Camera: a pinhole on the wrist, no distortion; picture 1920 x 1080 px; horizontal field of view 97.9 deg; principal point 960.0 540.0 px. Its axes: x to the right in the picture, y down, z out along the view. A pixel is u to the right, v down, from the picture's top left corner.
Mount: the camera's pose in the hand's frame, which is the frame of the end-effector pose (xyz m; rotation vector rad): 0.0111 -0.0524 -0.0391 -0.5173 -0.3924 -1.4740
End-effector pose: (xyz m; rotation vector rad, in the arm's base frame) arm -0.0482 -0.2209 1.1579 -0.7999 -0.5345 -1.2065
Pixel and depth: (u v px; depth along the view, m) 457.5 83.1 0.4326
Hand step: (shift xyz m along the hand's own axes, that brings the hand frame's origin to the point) -0.2150 0.3982 0.1987
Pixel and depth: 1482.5 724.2 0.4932
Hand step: 0.1708 -0.0342 0.5303
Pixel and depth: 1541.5 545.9 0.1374
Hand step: 0.0271 -0.0560 0.1275
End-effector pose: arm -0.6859 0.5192 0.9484 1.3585 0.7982 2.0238
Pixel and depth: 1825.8 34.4 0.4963
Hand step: -0.2223 -0.2128 0.6823
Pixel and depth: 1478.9 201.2 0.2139
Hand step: -0.0530 -0.0467 0.2193
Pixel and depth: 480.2 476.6 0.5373
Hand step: -0.0168 0.5006 0.2417
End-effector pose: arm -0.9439 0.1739 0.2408 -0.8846 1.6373 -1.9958
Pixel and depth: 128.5 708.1 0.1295
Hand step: 0.0364 0.1271 -0.0045
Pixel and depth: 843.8 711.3 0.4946
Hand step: 0.1382 0.2805 0.3251
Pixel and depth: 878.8 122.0 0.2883
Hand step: -0.1164 0.1271 0.1979
